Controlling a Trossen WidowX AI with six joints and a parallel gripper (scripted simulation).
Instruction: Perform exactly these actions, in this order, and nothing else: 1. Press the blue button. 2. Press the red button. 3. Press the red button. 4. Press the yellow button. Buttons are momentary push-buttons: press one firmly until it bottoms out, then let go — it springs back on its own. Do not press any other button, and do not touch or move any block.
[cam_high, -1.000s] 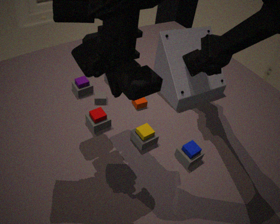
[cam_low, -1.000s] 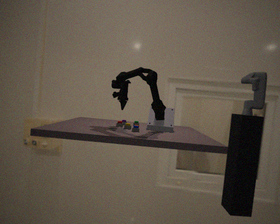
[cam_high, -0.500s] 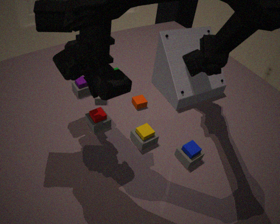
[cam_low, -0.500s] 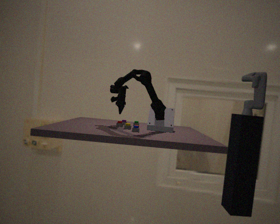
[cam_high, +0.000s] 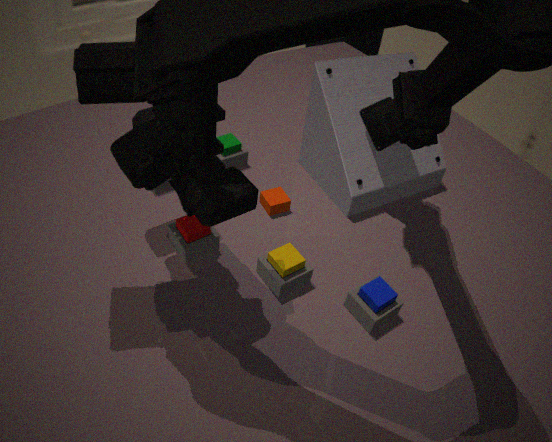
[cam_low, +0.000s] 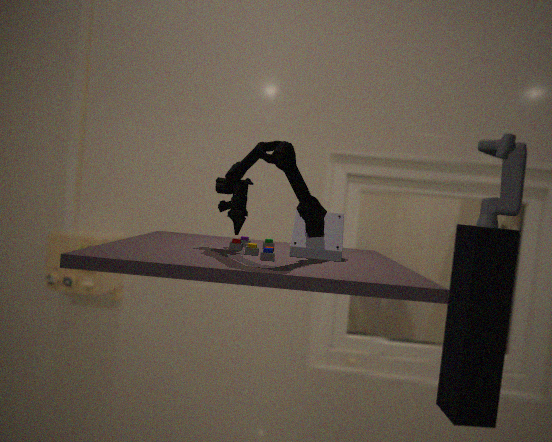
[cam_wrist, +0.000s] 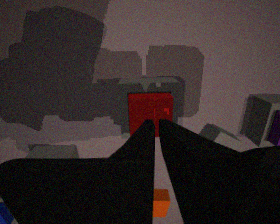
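My gripper tip is now 20 mm above the red button. The rest, counted from my gripper tip: small grey block 50 mm behind, 70 mm to the right, 50 mm below; then yellow button 70 mm behind, 100 mm to the left, 20 mm below; then purple button 30 mm behind, 140 mm to the right, 20 mm below.
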